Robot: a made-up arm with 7 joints. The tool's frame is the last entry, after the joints.
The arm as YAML. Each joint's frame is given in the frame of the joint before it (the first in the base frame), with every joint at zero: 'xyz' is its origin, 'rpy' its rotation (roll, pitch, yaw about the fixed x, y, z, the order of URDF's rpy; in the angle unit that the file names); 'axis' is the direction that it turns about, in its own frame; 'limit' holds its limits. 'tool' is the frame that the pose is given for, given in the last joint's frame.
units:
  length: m
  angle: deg
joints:
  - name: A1
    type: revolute
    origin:
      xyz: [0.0, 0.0, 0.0]
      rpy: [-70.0, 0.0, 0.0]
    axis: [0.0, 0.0, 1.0]
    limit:
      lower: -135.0
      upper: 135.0
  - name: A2
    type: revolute
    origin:
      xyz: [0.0, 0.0, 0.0]
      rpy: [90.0, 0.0, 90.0]
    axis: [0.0, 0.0, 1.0]
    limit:
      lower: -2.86
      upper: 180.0
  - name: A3
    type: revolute
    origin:
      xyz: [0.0, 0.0, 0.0]
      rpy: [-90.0, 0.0, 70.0]
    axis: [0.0, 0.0, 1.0]
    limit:
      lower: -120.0
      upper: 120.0
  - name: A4
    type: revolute
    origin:
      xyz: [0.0, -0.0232, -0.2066]
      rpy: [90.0, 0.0, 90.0]
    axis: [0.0, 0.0, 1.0]
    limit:
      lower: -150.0
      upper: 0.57
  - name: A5
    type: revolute
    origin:
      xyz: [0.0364, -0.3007, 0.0]
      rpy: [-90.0, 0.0, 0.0]
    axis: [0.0, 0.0, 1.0]
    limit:
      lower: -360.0
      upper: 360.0
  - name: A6
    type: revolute
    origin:
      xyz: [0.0, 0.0, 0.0]
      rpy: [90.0, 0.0, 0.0]
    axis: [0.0, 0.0, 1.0]
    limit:
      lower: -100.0
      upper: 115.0
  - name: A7
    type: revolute
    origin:
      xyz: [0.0, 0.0, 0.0]
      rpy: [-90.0, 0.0, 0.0]
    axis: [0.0, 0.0, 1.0]
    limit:
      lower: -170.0
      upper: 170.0
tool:
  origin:
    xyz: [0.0, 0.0, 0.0]
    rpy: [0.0, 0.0, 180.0]
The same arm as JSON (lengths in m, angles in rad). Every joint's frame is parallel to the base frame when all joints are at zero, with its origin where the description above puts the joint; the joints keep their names.
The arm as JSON. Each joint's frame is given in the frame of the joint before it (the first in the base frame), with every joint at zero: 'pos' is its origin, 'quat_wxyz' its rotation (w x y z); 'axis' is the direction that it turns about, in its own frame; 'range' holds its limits. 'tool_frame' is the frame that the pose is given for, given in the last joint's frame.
{
  "length_unit": "m",
  "angle_unit": "rad",
  "joints": [
    {
      "joint": "A1",
      "pos": [
        0.0,
        0.0,
        0.0
      ],
      "quat_wxyz": [
        1.0,
        0.0,
        0.0,
        0.0
      ],
      "axis": [
        0.0,
        0.9397,
        0.342
      ],
      "range": [
        -2.3562,
        2.3562
      ]
    },
    {
      "joint": "A2",
      "pos": [
        0.0,
        0.0,
        0.0
      ],
      "quat_wxyz": [
        1.0,
        0.0,
        0.0,
        0.0
      ],
      "axis": "+x",
      "range": [
        -0.0499,
        3.1416
      ]
    },
    {
      "joint": "A3",
      "pos": [
        0.0,
        0.0,
        0.0
      ],
      "quat_wxyz": [
        1.0,
        0.0,
        0.0,
        0.0
      ],
      "axis": "+z",
      "range": [
        -2.0944,
        2.0944
      ]
    },
    {
      "joint": "A4",
      "pos": [
        0.0232,
        0.0,
        -0.2066
      ],
      "quat_wxyz": [
        1.0,
        0.0,
        0.0,
        0.0
      ],
      "axis": "+y",
      "range": [
        -2.618,
        0.0099
      ]
    },
    {
      "joint": "A5",
      "pos": [
        -0.0364,
        0.0,
        -0.3007
      ],
      "quat_wxyz": [
        1.0,
        0.0,
        0.0,
        0.0
      ],
      "axis": "+z",
      "range": [
        -6.2832,
        6.2832
      ]
    },
    {
      "joint": "A6",
      "pos": [
        0.0,
        0.0,
        0.0
      ],
      "quat_wxyz": [
        1.0,
        0.0,
        0.0,
        0.0
      ],
      "axis": "+y",
      "range": [
        -1.7453,
        2.0071
      ]
    },
    {
      "joint": "A7",
      "pos": [
        0.0,
        0.0,
        0.0
      ],
      "quat_wxyz": [
        1.0,
        0.0,
        0.0,
        0.0
      ],
      "axis": "+z",
      "range": [
        -2.9671,
        2.9671
      ]
    }
  ],
  "tool_frame": {
    "pos": [
      0.0,
      0.0,
      0.0
    ],
    "quat_wxyz": [
      1.0,
      0.0,
      0.0,
      0.0
    ]
  }
}

